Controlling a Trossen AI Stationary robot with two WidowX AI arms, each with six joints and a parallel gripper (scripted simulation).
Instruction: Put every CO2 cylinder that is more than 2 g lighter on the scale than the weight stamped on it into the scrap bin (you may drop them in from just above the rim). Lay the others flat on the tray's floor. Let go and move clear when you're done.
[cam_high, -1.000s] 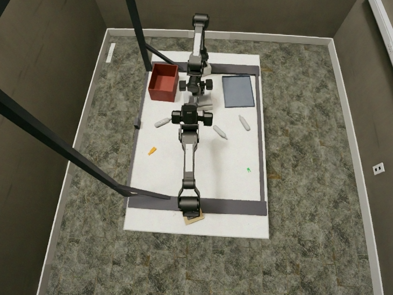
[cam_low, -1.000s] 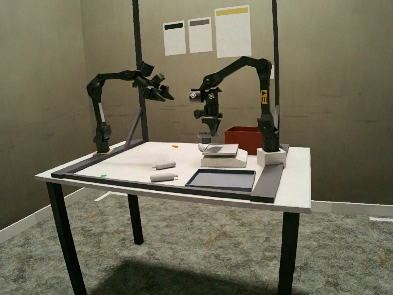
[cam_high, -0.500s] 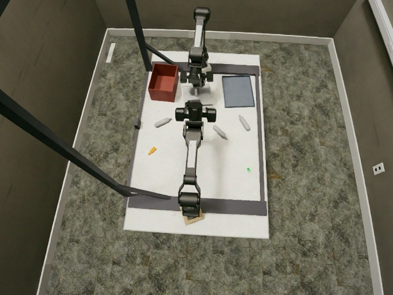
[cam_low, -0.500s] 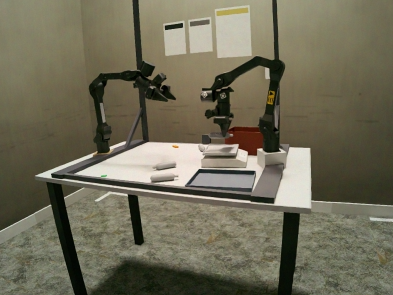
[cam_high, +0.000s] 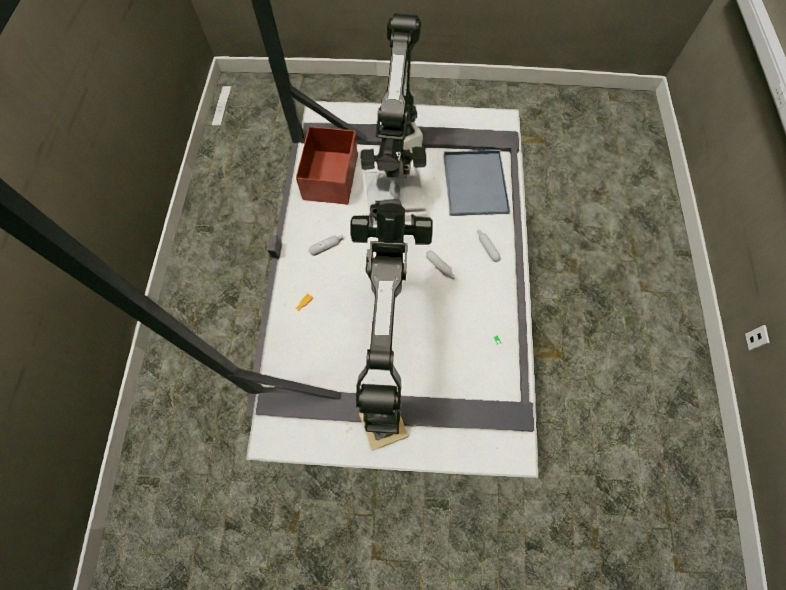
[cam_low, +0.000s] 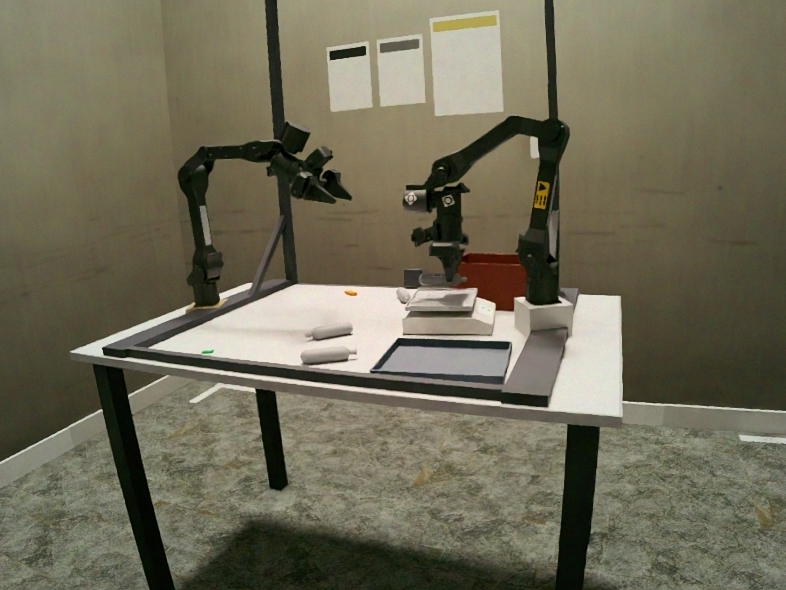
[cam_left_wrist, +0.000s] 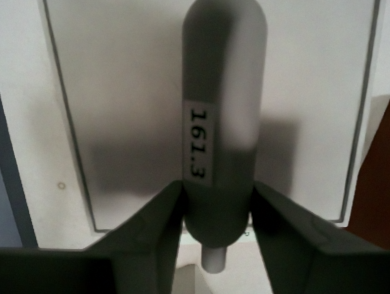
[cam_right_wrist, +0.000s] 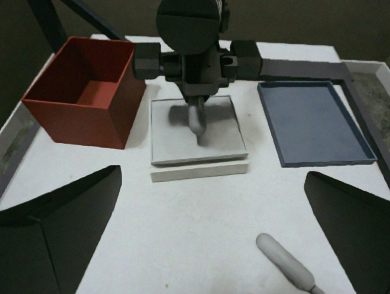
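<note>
The scale platform is 90 mm below my left hand and 20 mm to the right of it. Also, from my left hand: scale (100 mm below, 10 mm to the right); red scrap bin (210 mm behind, 110 mm below, 60 mm to the left); tray (260 mm ahead, 130 mm below, 60 mm to the left).
</note>
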